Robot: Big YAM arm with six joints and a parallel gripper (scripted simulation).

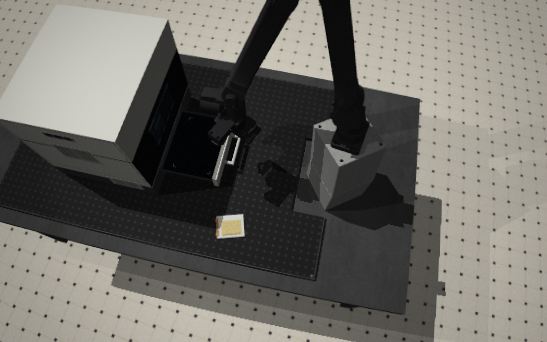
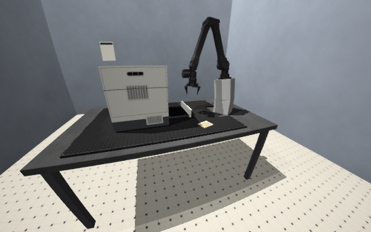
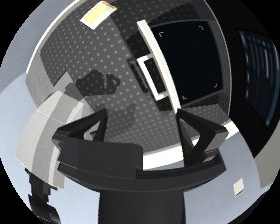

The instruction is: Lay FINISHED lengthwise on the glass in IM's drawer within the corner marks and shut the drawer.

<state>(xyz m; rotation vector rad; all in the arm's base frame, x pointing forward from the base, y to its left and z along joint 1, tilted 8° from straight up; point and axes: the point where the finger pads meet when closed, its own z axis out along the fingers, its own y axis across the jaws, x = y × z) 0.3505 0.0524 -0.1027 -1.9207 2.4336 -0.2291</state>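
Right now my hand is 6 cm past the finished cassette, 26 cm to the right of it and 19 cm above it. Round my hand: imager drawer 17 cm ahead, 3 cm to the left, 16 cm below.
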